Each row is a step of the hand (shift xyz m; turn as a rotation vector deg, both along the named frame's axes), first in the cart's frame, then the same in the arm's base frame.
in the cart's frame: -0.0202 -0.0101 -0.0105 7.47 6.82 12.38
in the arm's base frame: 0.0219 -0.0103 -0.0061 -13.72 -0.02 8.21
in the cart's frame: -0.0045 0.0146 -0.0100 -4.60 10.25 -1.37
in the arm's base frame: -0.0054 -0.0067 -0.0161 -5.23 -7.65 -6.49
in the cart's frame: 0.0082 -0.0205 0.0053 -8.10 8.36 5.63
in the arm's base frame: 0.0100 0.0137 0.0151 -4.68 -12.05 0.23
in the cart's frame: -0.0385 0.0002 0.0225 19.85 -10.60 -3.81
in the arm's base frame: 0.0103 -0.0402 0.0162 -0.06 22.56 3.45
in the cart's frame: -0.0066 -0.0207 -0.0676 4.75 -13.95 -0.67
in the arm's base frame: 0.0451 0.0231 -0.0498 8.83 9.88 6.49
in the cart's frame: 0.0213 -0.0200 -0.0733 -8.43 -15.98 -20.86
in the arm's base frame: 0.0329 0.0487 -0.0527 24.58 5.42 -11.33
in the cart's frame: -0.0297 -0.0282 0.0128 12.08 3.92 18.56
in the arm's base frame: 0.0319 -0.0183 0.0221 -16.07 3.25 15.40
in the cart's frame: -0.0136 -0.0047 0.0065 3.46 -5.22 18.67
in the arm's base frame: 0.0079 -0.0119 0.0068 -4.70 -0.59 19.11
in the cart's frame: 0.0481 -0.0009 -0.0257 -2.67 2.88 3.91
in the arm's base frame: -0.0133 0.0498 -0.0179 -2.42 -4.65 1.81
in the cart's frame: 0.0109 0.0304 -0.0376 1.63 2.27 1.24
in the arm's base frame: -0.0149 0.0087 -0.0465 -3.05 0.13 0.14
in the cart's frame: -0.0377 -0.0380 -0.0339 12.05 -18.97 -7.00
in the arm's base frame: 0.0612 -0.0072 -0.0147 11.55 20.12 3.99
